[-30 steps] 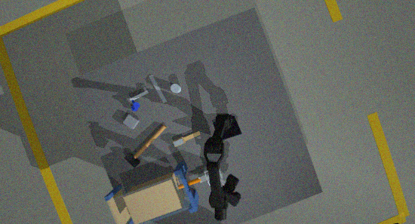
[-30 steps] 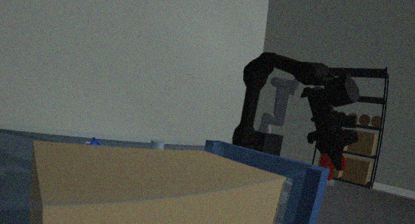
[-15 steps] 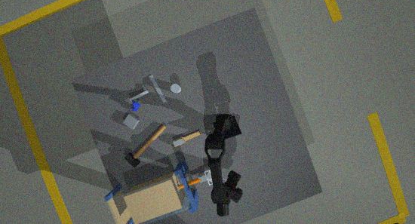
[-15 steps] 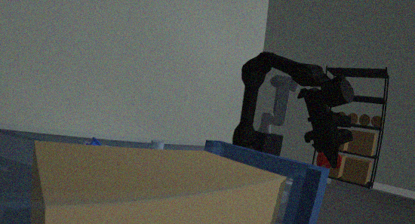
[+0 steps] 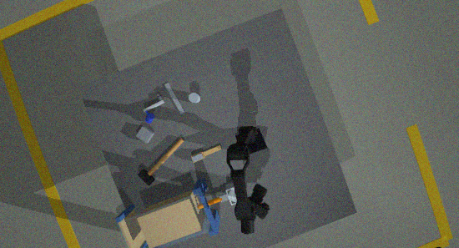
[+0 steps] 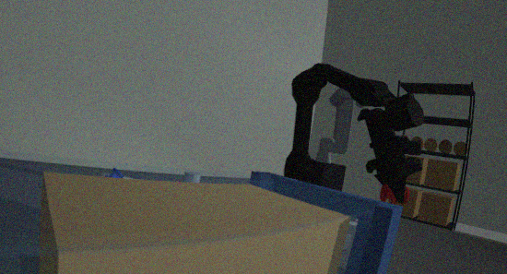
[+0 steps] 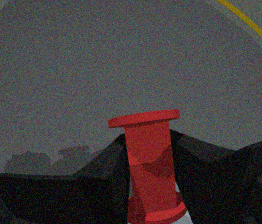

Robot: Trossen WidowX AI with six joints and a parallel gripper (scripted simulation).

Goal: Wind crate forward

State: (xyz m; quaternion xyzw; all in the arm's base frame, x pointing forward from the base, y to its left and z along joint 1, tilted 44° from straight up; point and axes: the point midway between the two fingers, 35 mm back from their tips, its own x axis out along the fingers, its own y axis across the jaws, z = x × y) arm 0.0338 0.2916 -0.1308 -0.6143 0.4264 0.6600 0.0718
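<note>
Right now my gripper tip is 50 mm short of the winch handle, 20 mm to the left of it and 30 mm above it. From my gripper tip the other things lie so: blue steel frame 270 mm ahead, 10 mm to the right, 30 mm below; red knob 10 mm ahead, 10 mm to the right; winch 90 mm ahead, 50 mm to the right, 100 mm below.
</note>
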